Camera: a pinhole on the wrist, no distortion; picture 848 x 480 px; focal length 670.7 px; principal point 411.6 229.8 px. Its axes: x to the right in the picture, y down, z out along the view. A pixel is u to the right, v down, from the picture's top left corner.
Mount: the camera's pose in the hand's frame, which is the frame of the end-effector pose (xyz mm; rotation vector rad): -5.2 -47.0 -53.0 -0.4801 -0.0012 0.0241
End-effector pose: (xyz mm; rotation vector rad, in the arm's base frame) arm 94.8 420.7 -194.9 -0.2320 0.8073 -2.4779
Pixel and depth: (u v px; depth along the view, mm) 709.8 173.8 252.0
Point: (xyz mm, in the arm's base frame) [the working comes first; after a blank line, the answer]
In the camera's frame: 112.0 -21.0 252.0

83.6 238.5 -81.0
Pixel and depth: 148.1 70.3 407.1
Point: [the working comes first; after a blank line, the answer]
In the camera's frame: -159.9 -96.8 407.1

367.6 295.5 60.0
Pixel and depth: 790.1 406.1 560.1
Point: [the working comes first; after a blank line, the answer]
In the camera's frame: 316.1 147.2 560.1

101.3 -166.8 -98.0
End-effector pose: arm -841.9 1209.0 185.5 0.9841 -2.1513 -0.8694
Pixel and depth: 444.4 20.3 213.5
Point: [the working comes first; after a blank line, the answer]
In the camera's frame: 10.4 -66.7 213.5

-965.6 1252.3 81.5
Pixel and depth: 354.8 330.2 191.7
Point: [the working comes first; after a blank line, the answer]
In the camera's frame: -16.2 28.7 191.7

-933.2 1293.5 168.2
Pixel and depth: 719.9 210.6 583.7
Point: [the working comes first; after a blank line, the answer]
In the camera's frame: 268.3 -16.7 583.7

-1416.7 1253.3 132.4
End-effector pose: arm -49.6 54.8 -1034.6 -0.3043 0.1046 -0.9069
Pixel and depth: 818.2 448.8 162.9
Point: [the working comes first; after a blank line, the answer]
In the camera's frame: 98.8 53.2 162.9

79.8 42.1 -991.4
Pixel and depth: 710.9 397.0 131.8
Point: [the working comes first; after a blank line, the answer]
In the camera's frame: 58.8 32.9 131.8

26.5 49.9 -999.9
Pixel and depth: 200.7 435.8 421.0
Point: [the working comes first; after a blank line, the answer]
In the camera's frame: -132.4 129.3 421.0

115.4 373.5 -869.9
